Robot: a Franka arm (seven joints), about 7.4 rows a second.
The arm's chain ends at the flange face. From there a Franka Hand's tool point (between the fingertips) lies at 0.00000 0.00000 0.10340 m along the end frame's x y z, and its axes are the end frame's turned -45 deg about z.
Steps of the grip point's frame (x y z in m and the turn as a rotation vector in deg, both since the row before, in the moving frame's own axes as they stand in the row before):
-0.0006, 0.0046, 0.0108, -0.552, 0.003, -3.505
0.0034, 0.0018, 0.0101, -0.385, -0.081, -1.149
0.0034, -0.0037, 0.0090, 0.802, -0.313, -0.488
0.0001, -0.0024, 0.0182, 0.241, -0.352, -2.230
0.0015, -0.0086, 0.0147, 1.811, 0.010, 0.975
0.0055, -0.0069, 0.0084, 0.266, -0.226, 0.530
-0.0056, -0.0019, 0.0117, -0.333, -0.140, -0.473
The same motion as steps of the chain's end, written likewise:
0.0021, 0.0030, 0.0108, -0.388, 0.392, -3.505
0.0033, -0.0017, 0.0101, -0.330, 0.215, -1.149
0.0012, -0.0044, 0.0090, 0.346, -0.788, -0.488
-0.0009, -0.0019, 0.0182, -0.078, -0.419, -2.230
-0.0027, -0.0048, 0.0148, 1.288, -1.273, 0.975
-0.0004, -0.0087, 0.0084, 0.028, -0.348, 0.530
-0.0056, 0.0020, 0.0117, -0.334, 0.136, -0.473

